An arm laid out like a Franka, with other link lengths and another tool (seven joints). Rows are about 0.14 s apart.
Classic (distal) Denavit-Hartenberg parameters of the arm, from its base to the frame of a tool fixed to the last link. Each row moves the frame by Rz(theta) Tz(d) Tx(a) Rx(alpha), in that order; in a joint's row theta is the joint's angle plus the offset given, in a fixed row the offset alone. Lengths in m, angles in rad.
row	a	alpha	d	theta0
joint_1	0	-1.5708	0.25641	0
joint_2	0	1.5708	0	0
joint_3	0.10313	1.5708	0.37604	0
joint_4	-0.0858	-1.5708	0	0
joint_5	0	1.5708	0.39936	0
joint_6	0.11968	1.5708	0	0
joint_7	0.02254	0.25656	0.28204	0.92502
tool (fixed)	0	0	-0.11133	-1.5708
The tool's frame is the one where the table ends.
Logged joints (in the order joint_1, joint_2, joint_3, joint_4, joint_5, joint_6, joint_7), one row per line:
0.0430, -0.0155, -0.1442, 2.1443, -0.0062, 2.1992, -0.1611
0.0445, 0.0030, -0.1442, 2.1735, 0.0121, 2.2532, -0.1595
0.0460, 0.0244, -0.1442, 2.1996, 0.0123, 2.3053, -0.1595
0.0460, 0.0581, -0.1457, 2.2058, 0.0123, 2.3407, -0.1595
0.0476, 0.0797, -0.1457, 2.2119, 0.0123, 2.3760, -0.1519
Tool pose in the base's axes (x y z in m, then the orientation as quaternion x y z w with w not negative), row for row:
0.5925, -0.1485, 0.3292, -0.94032, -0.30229, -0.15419, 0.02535
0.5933, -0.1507, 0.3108, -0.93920, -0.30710, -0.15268, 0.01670
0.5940, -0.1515, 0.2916, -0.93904, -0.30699, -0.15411, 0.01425
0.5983, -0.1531, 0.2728, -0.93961, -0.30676, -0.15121, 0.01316
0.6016, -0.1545, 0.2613, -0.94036, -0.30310, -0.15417, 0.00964
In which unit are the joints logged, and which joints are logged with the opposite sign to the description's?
The joints are logged in radians. Opposite sign: joint_1, joint_4, joint_5.
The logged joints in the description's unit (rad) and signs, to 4 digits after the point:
-0.0430, -0.0155, -0.1442, -2.1443, 0.0062, 2.1992, -0.1611
-0.0445, 0.0030, -0.1442, -2.1735, -0.0121, 2.2532, -0.1595
-0.0460, 0.0244, -0.1442, -2.1996, -0.0123, 2.3053, -0.1595
-0.0460, 0.0581, -0.1457, -2.2058, -0.0123, 2.3407, -0.1595
-0.0476, 0.0797, -0.1457, -2.2119, -0.0123, 2.3760, -0.1519

